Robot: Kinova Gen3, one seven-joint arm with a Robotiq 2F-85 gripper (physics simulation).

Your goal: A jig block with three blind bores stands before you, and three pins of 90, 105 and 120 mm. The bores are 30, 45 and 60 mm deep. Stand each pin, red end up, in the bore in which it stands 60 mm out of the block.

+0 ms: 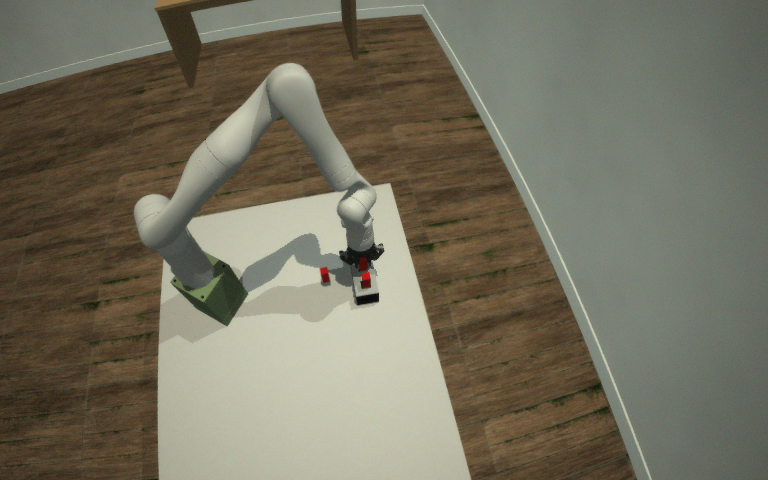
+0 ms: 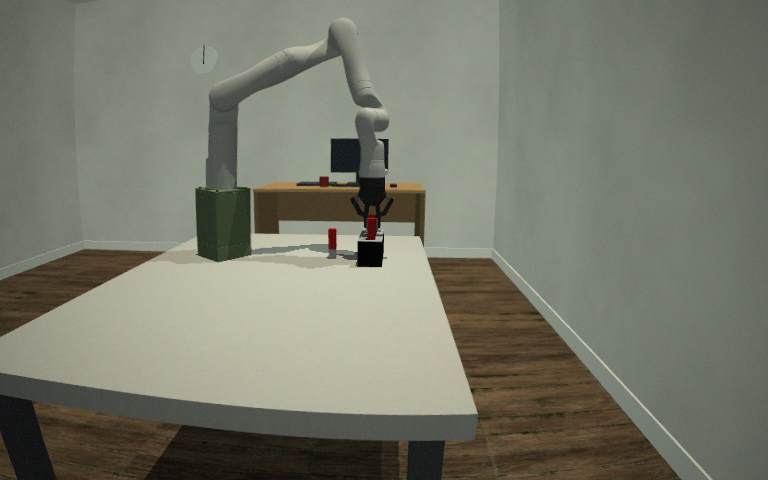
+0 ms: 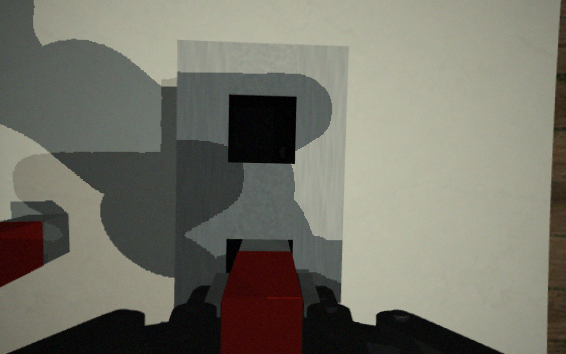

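Pixels of known places: gripper, fingertip midpoint: (image 1: 363,266) (image 3: 263,298); arm's base, link origin: (image 1: 199,273) (image 2: 222,188).
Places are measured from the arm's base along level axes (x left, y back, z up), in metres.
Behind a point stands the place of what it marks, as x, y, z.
Observation:
The grey jig block (image 1: 367,298) {-0.092, -0.469, -0.173} (image 2: 370,254) {-0.091, -0.472, -0.181} (image 3: 320,200) {0.034, -0.497, -0.143} stands on the table. Its far bore (image 3: 262,128) is open and empty. A pin (image 1: 366,279) {-0.069, -0.473, -0.083} (image 2: 371,229) {-0.070, -0.474, -0.113} stands red end up in the near bore. My gripper (image 1: 363,266) {-0.002, -0.474, -0.126} (image 2: 372,223) {-0.002, -0.474, -0.126} (image 3: 263,298) {-0.002, -0.474, -0.126} is shut on a second upright pin, red end up, low over the middle bore (image 3: 232,254). The held pin's grey lower part appears to be inside that bore, nearer its right side; its depth is hidden. A third pin (image 1: 324,275) {-0.005, -0.351, -0.137} (image 2: 332,238) {-0.004, -0.352, -0.154} (image 3: 20,248) {0.009, -0.363, -0.168} stands red end up on the table, left of the block.
The arm's green pedestal (image 1: 226,294) {-0.035, -0.050, -0.091} (image 2: 223,223) {-0.068, -0.025, -0.101} stands at the left of the white table (image 1: 294,396) {-0.342, -0.199, -0.217} (image 2: 254,339) {-0.617, -0.283, -0.218}. The table's right edge runs to the right of the block. A wooden desk (image 2: 317,203) with a monitor (image 2: 344,155) stands behind the table.

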